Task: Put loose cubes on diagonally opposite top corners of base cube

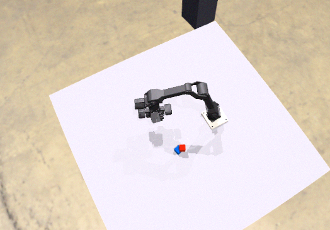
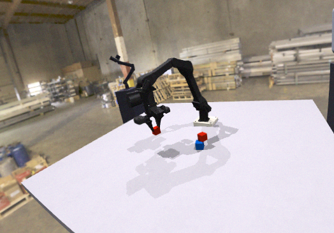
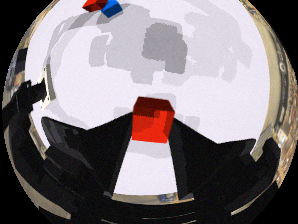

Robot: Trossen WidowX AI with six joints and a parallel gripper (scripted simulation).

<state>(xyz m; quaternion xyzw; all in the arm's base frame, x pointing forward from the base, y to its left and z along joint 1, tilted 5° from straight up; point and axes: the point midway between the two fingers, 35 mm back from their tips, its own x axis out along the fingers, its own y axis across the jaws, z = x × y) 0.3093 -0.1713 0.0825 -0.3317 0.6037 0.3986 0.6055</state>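
Right now my gripper tip is 1 cm past the blue base cube, 22 cm to the right of it and 8 cm above it. Round my gripper tip: red cube (right at my gripper tip).
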